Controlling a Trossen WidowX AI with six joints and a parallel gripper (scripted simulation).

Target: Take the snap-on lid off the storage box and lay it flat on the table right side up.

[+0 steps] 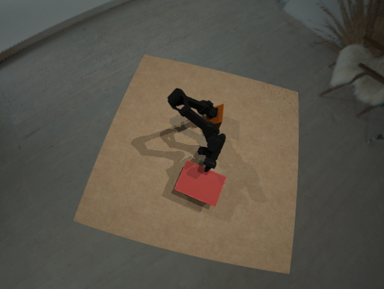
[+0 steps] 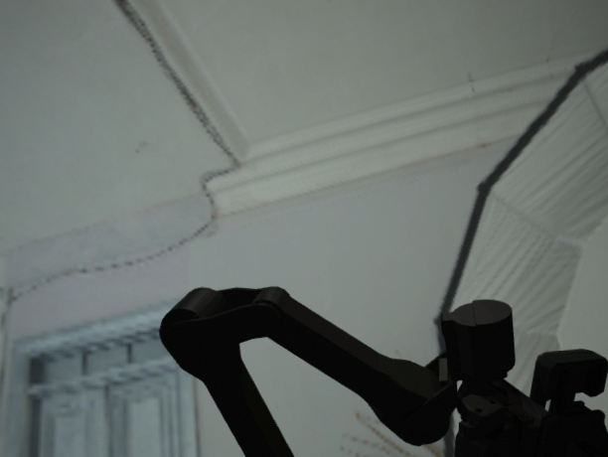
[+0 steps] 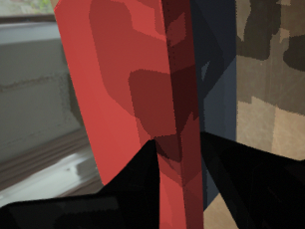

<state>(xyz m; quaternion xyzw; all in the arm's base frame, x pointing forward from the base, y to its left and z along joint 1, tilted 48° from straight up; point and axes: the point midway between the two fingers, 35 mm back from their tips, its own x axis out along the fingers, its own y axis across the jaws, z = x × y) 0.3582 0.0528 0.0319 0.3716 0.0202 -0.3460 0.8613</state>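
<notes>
My gripper tip is now 7 cm short of the red lid and 2 cm to the left of it. Round my gripper tip: storage box 7 cm ahead, 6 cm below, 2 cm to the right.
</notes>
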